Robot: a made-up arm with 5 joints.
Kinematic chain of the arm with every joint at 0, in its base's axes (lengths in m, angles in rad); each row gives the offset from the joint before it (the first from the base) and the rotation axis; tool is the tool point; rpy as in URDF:
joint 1: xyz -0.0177 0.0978 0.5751 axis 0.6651 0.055 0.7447
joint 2: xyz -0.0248 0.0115 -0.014 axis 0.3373 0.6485 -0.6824
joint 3: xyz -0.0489 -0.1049 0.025 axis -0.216 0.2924 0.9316
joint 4: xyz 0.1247 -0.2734 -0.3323 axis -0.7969 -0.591 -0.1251
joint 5: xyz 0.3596 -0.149 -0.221 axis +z
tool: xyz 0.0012 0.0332 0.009 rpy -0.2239 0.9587 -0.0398
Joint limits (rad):
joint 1: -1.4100..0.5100
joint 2: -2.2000..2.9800
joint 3: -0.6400..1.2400
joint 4: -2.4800..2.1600
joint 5: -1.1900..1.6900
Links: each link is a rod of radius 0.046 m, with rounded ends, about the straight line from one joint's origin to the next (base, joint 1, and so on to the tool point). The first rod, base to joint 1, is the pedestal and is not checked.
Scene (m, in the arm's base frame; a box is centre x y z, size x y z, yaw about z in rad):
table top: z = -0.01
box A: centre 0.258 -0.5 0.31 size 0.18 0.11 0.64 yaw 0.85
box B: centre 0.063 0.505 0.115 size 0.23 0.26 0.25 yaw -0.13
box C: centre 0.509 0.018 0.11 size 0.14 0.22 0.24 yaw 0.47
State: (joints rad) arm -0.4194 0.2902 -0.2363 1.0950 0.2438
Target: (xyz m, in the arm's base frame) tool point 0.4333 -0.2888 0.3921
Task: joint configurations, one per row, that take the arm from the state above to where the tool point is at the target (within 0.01 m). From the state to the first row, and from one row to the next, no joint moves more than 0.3 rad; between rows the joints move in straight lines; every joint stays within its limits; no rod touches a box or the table.
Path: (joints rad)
1: -0.1870 0.4496 -0.0860 1.1664 0.4383
2: 0.0453 0.6090 0.0644 1.2378 0.6328
3: 0.2776 0.7684 0.2147 1.3092 0.8272
4: 0.5100 0.9277 0.3650 1.3806 1.0217
5: 0.3701 0.6567 0.3469 1.3382 0.7582
6: 0.2301 0.3857 0.3287 1.2957 0.4948
7: 0.0902 0.1147 0.3106 1.2533 0.2313

